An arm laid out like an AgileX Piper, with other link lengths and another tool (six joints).
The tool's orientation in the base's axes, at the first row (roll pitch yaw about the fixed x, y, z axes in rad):
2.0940, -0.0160, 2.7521
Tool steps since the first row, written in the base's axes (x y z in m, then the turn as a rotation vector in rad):
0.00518, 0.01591, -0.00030, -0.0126, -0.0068, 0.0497
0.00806, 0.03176, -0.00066, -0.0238, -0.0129, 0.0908
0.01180, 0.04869, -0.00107, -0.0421, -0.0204, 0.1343
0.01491, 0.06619, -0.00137, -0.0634, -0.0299, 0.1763
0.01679, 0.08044, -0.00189, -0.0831, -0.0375, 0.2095
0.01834, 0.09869, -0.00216, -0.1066, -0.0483, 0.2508
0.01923, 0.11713, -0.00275, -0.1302, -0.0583, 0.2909
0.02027, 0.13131, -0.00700, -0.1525, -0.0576, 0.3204
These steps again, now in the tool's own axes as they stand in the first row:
0.00124, 0.00806, 0.01461, 0.0099, 0.0374, -0.0344
0.00459, 0.01557, 0.02847, 0.0186, 0.0679, -0.0634
0.00755, 0.02371, 0.04349, 0.0333, 0.0985, -0.0970
0.01132, 0.03208, 0.05872, 0.0501, 0.1262, -0.1325
0.01498, 0.03852, 0.07105, 0.0660, 0.1475, -0.1615
0.02047, 0.04694, 0.08636, 0.0843, 0.1736, -0.1984
0.02664, 0.05504, 0.10177, 0.1030, 0.1989, -0.2341
0.03099, 0.05805, 0.11564, 0.1243, 0.2203, -0.2554

